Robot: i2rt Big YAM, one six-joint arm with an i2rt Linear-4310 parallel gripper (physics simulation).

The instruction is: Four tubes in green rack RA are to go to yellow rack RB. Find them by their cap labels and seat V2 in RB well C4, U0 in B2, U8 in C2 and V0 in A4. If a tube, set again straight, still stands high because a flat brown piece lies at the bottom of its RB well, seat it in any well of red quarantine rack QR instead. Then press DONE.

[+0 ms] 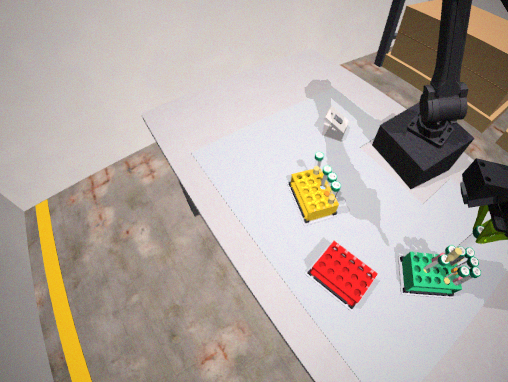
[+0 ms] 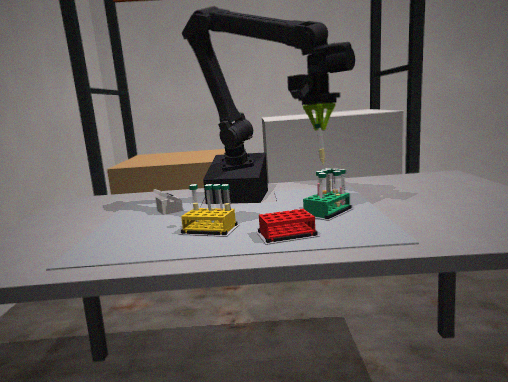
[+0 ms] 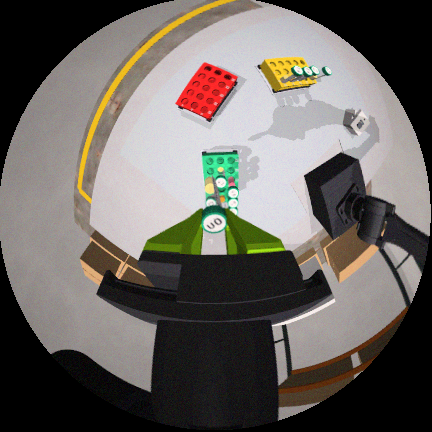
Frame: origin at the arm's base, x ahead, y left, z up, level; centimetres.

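Seen in the pictures: gripper, fingertip midpoint: [image 1: 477,236] [image 2: 320,130] [image 3: 213,213]; arm's base, link origin: [image 1: 429,130] [image 2: 237,164] [image 3: 349,203].
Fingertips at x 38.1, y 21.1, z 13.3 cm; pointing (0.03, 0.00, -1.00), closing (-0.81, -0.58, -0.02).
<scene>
Offsets run from my fingertips to a thing's top centre. "spot": to the spot under its first point.
My gripper [image 1: 481,234] [image 2: 318,127] [image 3: 213,213] is shut on the tube U0 at its green cap {spot: dx +0.9, dy -0.9, dz +2.0 cm} [image 1: 478,231] [image 3: 214,220]. The tube {dx +0.6, dy +0.0, dz +2.0 cm} [image 2: 321,147] hangs roughly upright above the green rack RA {dx -3.4, dy +2.5, dz -20.4 cm} [image 1: 422,289] [image 2: 312,207] [image 3: 215,154], clear of it. Several green-capped tubes stand in RA; their labels are too small or hidden to read now. The yellow rack RB {dx +1.1, dy -34.0, dz -20.4 cm} [image 1: 312,216] [image 2: 234,220] [image 3: 270,80] holds several green-capped tubes along its far side. The red rack QR {dx +12.6, dy -14.0, dz -20.4 cm} [image 1: 334,290] [image 2: 265,225] [image 3: 206,65] shows no tubes. The well bottoms are hidden.
A small grey-white block with a dark patch {dx -25.8, dy -47.3, dz -17.7 cm} [image 1: 336,121] [image 2: 167,201] [image 3: 357,122] stands beyond RB. The arm's black base [image 1: 415,150] [image 2: 235,177] [image 3: 330,192] stands behind the racks. QR lies between RB and RA, toward the table's front edge.
</scene>
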